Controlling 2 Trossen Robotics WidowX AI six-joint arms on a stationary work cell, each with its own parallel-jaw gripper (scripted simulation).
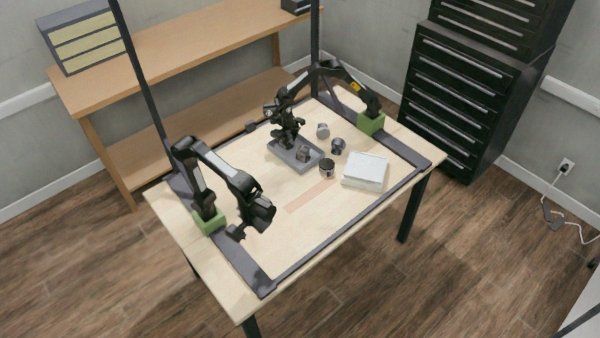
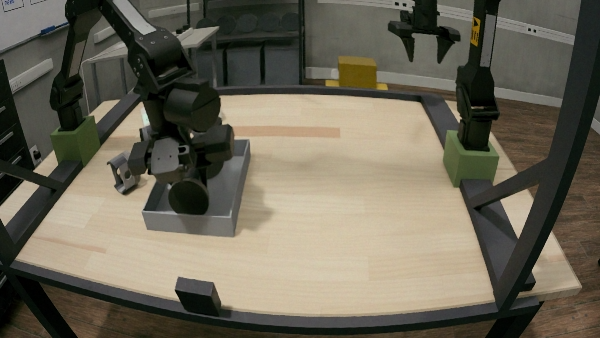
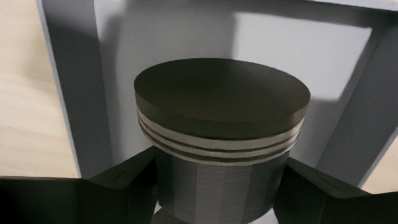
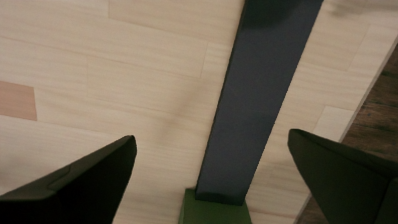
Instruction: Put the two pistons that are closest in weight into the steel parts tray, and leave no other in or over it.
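Note:
Image 2 shows my left gripper (image 2: 192, 187), my right gripper (image 2: 425, 62) and a steel parts tray (image 2: 230, 182). A white scale (image 1: 345, 180) is visible, with the steel parts tray also in image 1 (image 1: 288, 157) and my right gripper in image 1 (image 1: 252, 231). The tray appears again in image 3 (image 3: 95, 59), as does my left gripper in image 3 (image 3: 213, 152); the white scale is out of frame in image 3. My right gripper is visible in image 4 (image 4: 211, 139), while the steel parts tray is out of frame in image 4.

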